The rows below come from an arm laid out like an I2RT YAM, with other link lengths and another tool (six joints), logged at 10 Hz.
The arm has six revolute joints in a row. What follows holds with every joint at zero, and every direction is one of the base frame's.
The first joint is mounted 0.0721 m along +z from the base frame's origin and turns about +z.
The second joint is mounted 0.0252 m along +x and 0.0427 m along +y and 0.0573 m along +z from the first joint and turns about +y.
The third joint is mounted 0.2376 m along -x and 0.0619 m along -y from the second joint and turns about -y.
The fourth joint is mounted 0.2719 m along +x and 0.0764 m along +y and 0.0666 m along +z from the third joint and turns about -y.
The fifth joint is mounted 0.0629 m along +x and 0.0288 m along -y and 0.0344 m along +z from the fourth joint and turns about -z.
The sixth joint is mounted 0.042 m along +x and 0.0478 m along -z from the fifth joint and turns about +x.
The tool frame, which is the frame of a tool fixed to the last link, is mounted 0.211 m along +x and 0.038 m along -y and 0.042 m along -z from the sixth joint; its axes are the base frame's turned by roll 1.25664, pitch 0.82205 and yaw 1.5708 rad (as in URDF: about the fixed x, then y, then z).
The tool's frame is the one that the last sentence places.
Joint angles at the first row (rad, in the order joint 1, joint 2, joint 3, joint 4, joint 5, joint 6):
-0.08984 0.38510 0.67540 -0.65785 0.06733 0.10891
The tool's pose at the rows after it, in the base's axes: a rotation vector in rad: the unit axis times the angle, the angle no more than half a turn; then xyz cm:
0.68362 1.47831 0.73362 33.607 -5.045 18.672
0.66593 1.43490 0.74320 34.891 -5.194 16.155
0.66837 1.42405 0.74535 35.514 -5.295 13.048
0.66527 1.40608 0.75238 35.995 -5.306 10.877
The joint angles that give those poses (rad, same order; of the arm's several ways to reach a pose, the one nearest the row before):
-0.09019 0.31415 0.52281 -0.46368 0.06736 0.14745
-0.09137 0.25922 0.36869 -0.31947 0.06808 0.15316
-0.09102 0.22143 0.23939 -0.22033 0.07149 0.15926
-0.09100 0.19054 0.13829 -0.13372 0.07151 0.16613

